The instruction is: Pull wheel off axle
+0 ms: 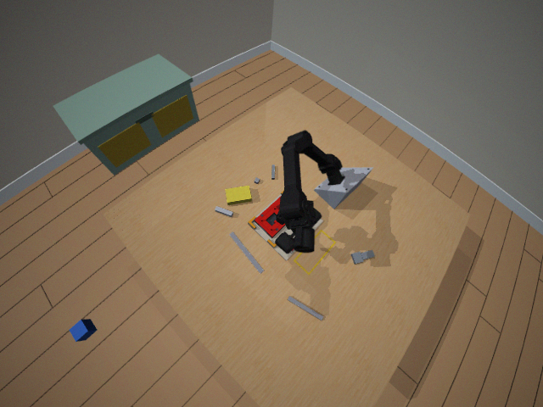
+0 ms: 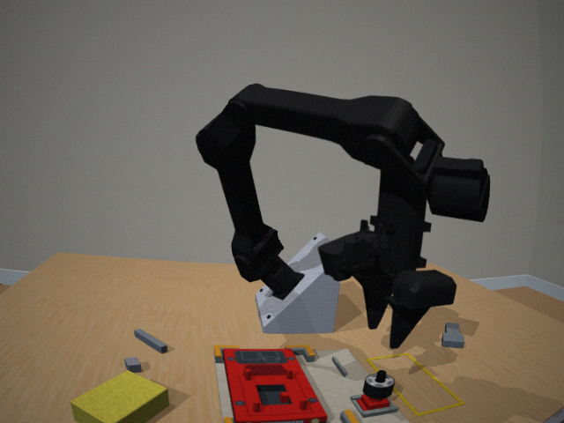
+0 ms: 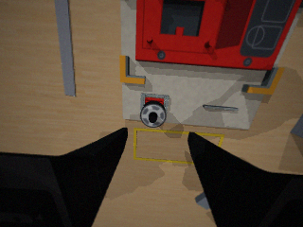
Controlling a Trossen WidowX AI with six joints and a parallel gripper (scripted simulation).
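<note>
Right now the wheel is 70 mm below my gripper tip, 10 mm to the left of it and 10 mm ahead of it. Also, from my gripper tip: yellow block (320 mm to the right, 90 mm below, 30 mm behind).
</note>
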